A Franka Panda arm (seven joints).
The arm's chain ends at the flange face. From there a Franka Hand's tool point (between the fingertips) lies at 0.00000 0.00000 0.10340 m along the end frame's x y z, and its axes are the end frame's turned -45 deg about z.
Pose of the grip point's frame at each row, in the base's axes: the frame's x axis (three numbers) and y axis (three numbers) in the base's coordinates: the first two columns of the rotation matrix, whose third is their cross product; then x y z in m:
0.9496 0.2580 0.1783 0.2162 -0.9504 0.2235 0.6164 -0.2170 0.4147
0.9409 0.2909 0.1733 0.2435 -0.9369 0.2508 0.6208 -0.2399 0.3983
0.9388 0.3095 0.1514 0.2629 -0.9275 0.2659 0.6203 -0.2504 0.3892
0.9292 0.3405 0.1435 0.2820 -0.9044 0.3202 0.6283 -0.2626 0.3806
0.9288 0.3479 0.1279 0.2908 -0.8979 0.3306 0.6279 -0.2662 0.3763
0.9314 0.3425 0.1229 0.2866 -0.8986 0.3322 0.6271 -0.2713 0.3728
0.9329 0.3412 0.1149 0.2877 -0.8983 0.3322 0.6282 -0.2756 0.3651
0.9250 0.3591 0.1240 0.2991 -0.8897 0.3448 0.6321 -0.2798 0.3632
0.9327 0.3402 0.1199 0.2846 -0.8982 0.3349 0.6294 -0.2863 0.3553
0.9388 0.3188 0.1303 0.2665 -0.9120 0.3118 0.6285 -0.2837 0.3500
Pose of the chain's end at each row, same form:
0.8243 -0.4896 0.2841 -0.5186 -0.8545 0.0320 0.5929 -0.1990 0.5138
0.8375 -0.4568 0.2999 -0.4931 -0.8682 0.0548 0.5965 -0.2199 0.4968
0.8497 -0.4370 0.2951 -0.4779 -0.8747 0.0810 0.5973 -0.2287 0.4876
0.8564 -0.3987 0.3279 -0.4576 -0.8803 0.1249 0.6036 -0.2360 0.4774
0.8624 -0.3889 0.3242 -0.4511 -0.8809 0.1433 0.6041 -0.2383 0.4730
0.8613 -0.3932 0.3218 -0.4559 -0.8776 0.1480 0.6039 -0.2429 0.4695
0.8631 -0.3939 0.3161 -0.4562 -0.8765 0.1537 0.6058 -0.2470 0.4619
0.8656 -0.3752 0.3315 -0.4426 -0.8830 0.1561 0.6079 -0.2507 0.4594
0.8608 -0.3946 0.3216 -0.4583 -0.8757 0.1520 0.6065 -0.2575 0.4519
0.8523 -0.4195 0.3126 -0.4754 -0.8703 0.1283 0.6059 -0.2570 0.4473

